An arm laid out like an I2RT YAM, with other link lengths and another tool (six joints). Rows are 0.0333 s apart.
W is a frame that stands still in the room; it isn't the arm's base.
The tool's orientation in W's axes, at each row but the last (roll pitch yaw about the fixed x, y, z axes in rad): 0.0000 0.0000 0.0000; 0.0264 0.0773 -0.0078; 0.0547 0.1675 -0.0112; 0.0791 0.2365 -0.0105; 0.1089 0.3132 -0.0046; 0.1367 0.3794 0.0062; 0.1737 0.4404 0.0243; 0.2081 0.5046 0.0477; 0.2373 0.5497 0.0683; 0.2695 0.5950 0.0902; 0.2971 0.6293 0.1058; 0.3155 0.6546 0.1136
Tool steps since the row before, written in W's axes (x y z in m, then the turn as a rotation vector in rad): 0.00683 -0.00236 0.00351 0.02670 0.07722 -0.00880; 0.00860 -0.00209 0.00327 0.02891 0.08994 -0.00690; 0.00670 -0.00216 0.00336 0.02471 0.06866 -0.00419; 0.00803 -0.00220 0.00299 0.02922 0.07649 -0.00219; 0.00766 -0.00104 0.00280 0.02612 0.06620 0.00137; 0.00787 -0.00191 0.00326 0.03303 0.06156 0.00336; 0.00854 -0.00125 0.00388 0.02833 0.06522 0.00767; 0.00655 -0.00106 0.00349 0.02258 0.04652 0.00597; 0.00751 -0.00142 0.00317 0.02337 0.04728 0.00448; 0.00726 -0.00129 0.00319 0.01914 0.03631 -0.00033; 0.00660 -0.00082 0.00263 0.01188 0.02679 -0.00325; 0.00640 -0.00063 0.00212 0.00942 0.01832 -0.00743
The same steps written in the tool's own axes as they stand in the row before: 0.00683 -0.00236 0.00351 0.02670 0.07722 -0.00880; 0.00834 -0.00192 0.00398 0.02866 0.09001 -0.00708; 0.00607 -0.00184 0.00454 0.02430 0.06882 -0.00391; 0.00713 -0.00173 0.00495 0.02814 0.07691 -0.00155; 0.00643 -0.00045 0.00510 0.02414 0.06693 0.00199; 0.00609 -0.00113 0.00615 0.02979 0.06289 0.00699; 0.00604 -0.00020 0.00728 0.02378 0.06694 0.00824; 0.00400 -0.00006 0.00634 0.01880 0.04797 0.00745; 0.00465 -0.00033 0.00684 0.02029 0.04846 0.00648; 0.00410 -0.00010 0.00691 0.01868 0.03646 0.00263; 0.00369 0.00029 0.00612 0.01375 0.02603 -0.00170; 0.00370 0.00042 0.00566 0.01360 0.01662 -0.00430
